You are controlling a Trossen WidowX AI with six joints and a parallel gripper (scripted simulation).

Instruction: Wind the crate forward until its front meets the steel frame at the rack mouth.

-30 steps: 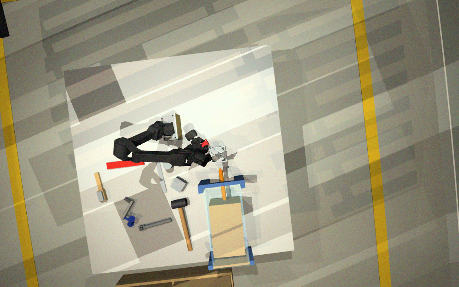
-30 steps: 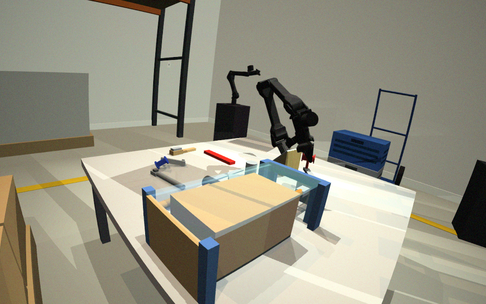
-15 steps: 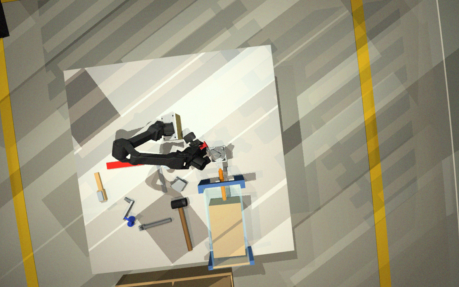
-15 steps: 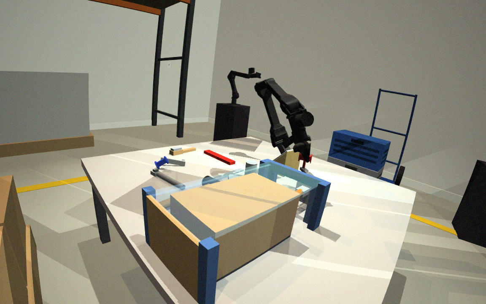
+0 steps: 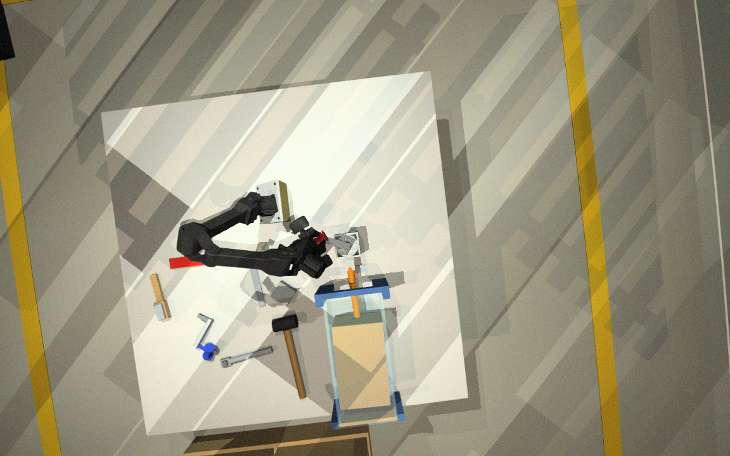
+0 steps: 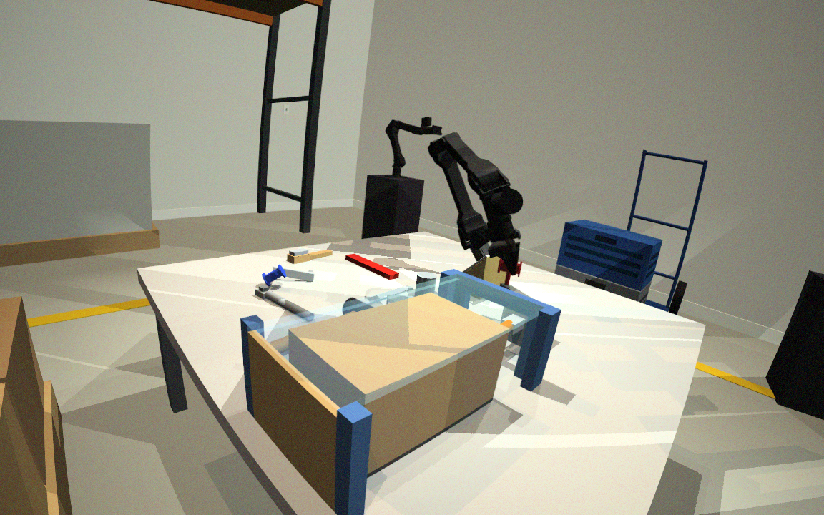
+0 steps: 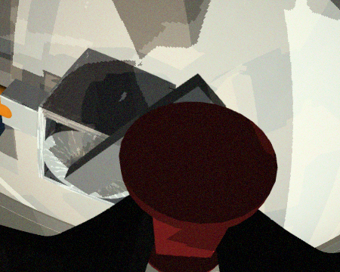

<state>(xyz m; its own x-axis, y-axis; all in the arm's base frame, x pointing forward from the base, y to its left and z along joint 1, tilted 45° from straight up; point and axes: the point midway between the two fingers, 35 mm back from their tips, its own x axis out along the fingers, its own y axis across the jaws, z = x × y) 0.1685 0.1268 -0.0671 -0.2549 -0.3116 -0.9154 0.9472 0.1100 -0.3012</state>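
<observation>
Right now the red-knobbed winch handle is 2 cm ahead of my gripper tip, 2 cm to the left of it and 3 cm below it. Also, from my gripper tip: grey block (18 cm ahead, 21 cm to the right, 12 cm below); winch (4 cm ahead, 7 cm to the left, 10 cm below); red knob (1 cm to the right).
</observation>
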